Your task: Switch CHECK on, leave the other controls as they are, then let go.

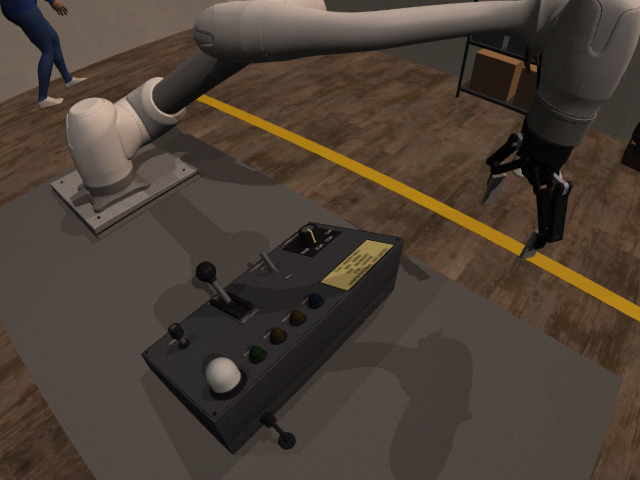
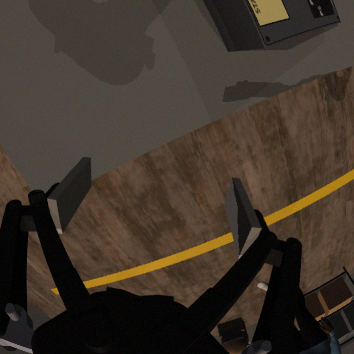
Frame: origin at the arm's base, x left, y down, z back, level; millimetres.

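Seen in the pictures: gripper, fingertip midpoint: (image 1: 506, 228) (image 2: 158, 181); arm's base at its link origin: (image 1: 113, 188).
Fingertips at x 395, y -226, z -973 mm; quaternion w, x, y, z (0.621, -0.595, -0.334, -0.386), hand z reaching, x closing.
Offsets run from my fingertips to a thing's top centre. "spot": to the spot under its first point. Level surfaces: height alone.
A dark control panel (image 1: 214, 335) (image 2: 235, 27) lies on the grey table. On its top are a metal toggle {dx -281, dy +130, dz +354 mm} (image 1: 268, 262), a black-ball lever {dx -405, dy +93, dz +392 mm} (image 1: 205, 271) in a slot, a small black-knobbed stick {dx -520, dy +123, dz +323 mm} (image 1: 176, 331), a black rotary knob {dx -161, dy +130, dz +356 mm} (image 1: 308, 235) with a pale pointer line, a green button {spot: dx -453, dy +87, dz +169 mm} (image 1: 256, 353), two amber buttons (image 1: 277, 335) (image 1: 297, 316), a blue button {spot: dx -311, dy +87, dz +181 mm} (image 1: 315, 299) and a white dome {spot: dx -519, dy +60, dz +161 mm} (image 1: 223, 374). The labels are too small to read, so I cannot tell which control is CHECK. My gripper (image 1: 510, 217) (image 2: 158, 181) is open and empty, high up beyond the panel's far right end, touching nothing.
A yellow instruction plate {spot: dx -188, dy +102, dz +190 mm} (image 1: 358, 265) (image 2: 272, 11) is on the panel. A short black lever {spot: dx -486, dy +225, dz +98 mm} (image 1: 277, 428) sticks out of its near side. The grey table {dy +259 mm} (image 1: 542, 387) (image 2: 115, 125) ends before a yellow floor line (image 1: 392, 184) (image 2: 195, 251). A person (image 1: 33, 31) stands at the back left.
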